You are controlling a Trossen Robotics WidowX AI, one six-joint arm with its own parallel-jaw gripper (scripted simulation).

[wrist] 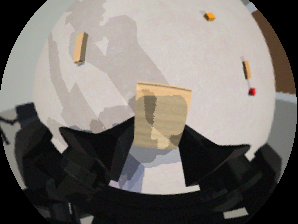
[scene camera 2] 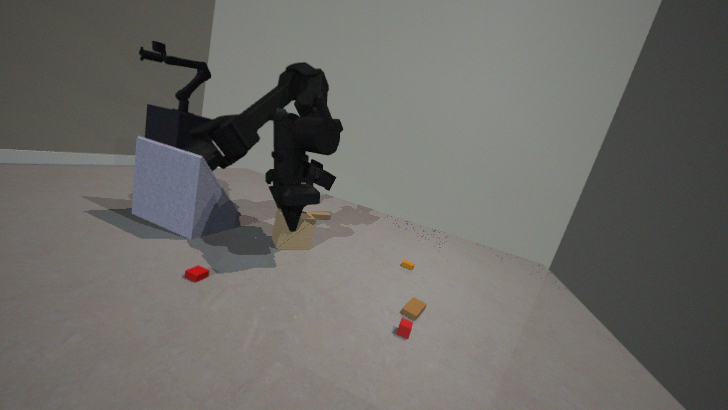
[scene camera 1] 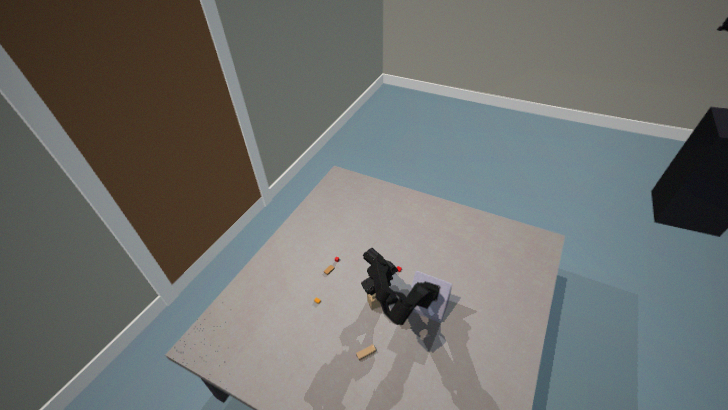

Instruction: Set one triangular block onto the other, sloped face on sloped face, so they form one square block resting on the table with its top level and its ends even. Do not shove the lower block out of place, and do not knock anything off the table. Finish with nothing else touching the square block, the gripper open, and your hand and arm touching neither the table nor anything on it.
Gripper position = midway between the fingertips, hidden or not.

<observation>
My gripper (scene camera 2: 289, 226) carries a triangular block (scene camera 2: 281, 233).
My gripper shows as well in the wrist view (wrist: 157, 120).
</observation>
